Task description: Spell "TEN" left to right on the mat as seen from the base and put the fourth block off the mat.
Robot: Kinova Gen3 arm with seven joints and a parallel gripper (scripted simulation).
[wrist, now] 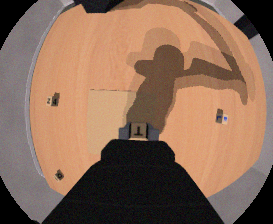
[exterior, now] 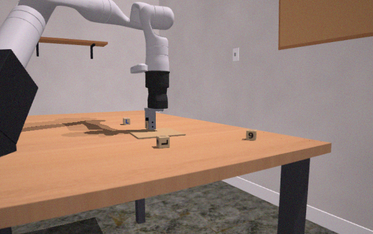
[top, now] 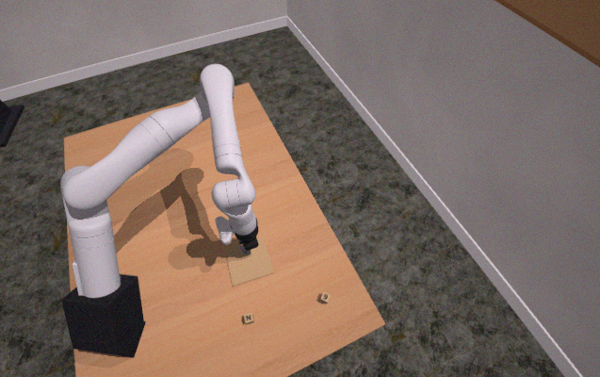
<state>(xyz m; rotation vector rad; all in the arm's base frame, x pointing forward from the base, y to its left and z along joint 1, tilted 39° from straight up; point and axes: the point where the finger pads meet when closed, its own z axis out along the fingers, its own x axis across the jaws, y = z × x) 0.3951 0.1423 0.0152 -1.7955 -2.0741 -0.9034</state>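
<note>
Now: the mat 1 cm ahead of my hand, 4 cm to the right of it and 2 cm below it.
</note>
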